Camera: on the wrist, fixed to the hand. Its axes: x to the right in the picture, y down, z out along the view.
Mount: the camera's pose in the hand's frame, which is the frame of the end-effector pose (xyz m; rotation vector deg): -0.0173 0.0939 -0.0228 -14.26 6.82 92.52
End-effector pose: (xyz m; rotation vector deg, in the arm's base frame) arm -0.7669 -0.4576 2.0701 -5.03 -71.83 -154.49
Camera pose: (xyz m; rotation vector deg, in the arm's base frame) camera -0.7330 -0.5323 2.1240 -35.85 -20.33 -76.44
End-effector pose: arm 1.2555 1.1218 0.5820 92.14 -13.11 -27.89
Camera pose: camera 1.2634 1.1399 0.6782 44.92 -66.88 45.58
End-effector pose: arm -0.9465 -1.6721 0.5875 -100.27 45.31 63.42
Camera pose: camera -1.0253 -1.7294 0.5756 54.79 -117.86 -105.00
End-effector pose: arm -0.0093 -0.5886 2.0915 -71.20 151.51 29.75
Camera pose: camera -0.0709 -0.5295 2.1400 -54.92 -146.03 -42.24
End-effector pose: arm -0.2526 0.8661 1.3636 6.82 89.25 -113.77
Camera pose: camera -0.1976 0.8819 1.2838 58.26 59.29 -28.62
